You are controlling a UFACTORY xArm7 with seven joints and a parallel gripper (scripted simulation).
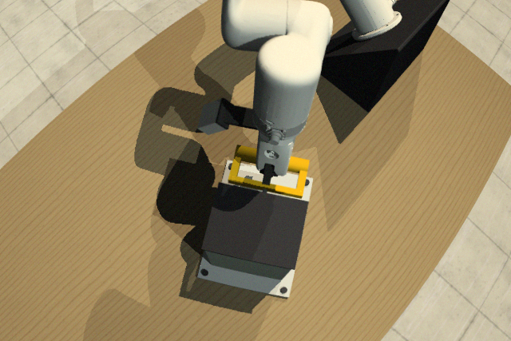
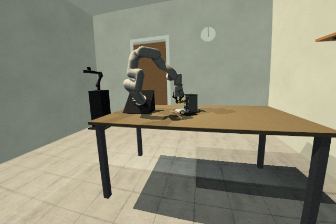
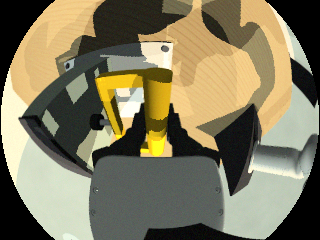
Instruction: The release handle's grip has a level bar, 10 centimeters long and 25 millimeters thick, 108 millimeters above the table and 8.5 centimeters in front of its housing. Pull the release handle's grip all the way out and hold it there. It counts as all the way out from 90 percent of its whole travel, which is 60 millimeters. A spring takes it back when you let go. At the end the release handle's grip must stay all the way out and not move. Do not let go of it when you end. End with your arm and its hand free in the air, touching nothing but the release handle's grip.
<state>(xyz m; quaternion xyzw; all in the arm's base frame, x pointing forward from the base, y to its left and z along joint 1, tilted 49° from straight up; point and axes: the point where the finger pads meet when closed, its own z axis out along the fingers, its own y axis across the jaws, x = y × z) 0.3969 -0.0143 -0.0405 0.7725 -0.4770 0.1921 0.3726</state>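
Right now my hand is 80 mm short of the base plate, 40 mm to the right of it and 100 mm above it.
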